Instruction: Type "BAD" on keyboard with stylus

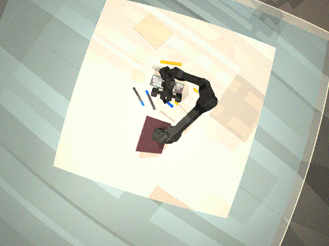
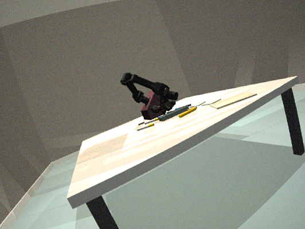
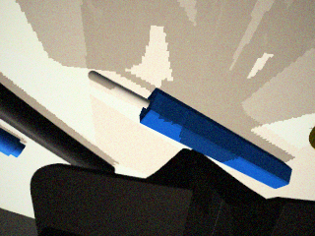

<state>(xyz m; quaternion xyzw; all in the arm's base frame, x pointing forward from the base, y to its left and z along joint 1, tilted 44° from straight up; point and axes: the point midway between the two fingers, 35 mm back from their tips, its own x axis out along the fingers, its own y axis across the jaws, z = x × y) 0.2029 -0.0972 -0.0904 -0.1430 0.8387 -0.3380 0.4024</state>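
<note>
Right now the stylus is 3 cm ahead of my gripper tip and 1 cm to the left of it. From my gripper tip the other things lie so: yellow bar (28 cm ahead, 1 cm to the left); then grey block (22 cm ahead, 9 cm to the left).
</note>
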